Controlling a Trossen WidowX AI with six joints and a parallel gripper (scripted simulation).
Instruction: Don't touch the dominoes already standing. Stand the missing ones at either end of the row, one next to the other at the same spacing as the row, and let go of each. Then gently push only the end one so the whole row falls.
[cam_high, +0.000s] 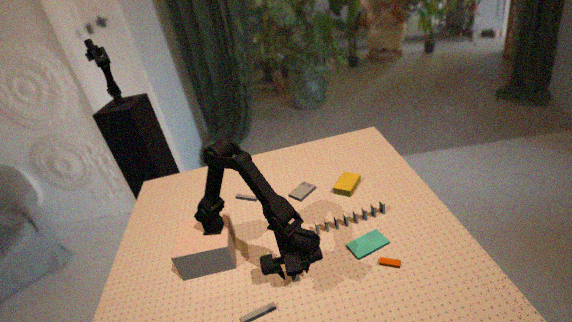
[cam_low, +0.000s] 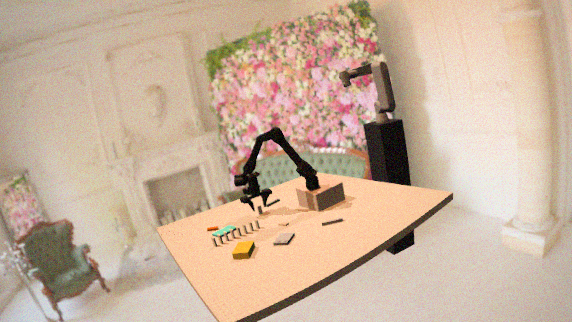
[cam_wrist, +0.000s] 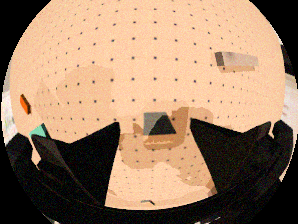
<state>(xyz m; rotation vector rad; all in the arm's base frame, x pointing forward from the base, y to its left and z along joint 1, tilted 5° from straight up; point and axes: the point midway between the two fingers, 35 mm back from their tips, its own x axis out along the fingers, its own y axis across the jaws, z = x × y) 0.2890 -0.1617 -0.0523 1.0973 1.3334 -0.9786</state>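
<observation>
The grey plate is 1 cm ahead of my gripper tip, 46 cm to the left of it and 2 cm below it. From my gripper tip the other things lie so: orange block (30 cm ahead, 3 cm to the left, 2 cm below); then yellow block (21 cm ahead, 46 cm to the left, 1 cm below); then teal tile (24 cm ahead, 12 cm to the left, 2 cm below).
</observation>
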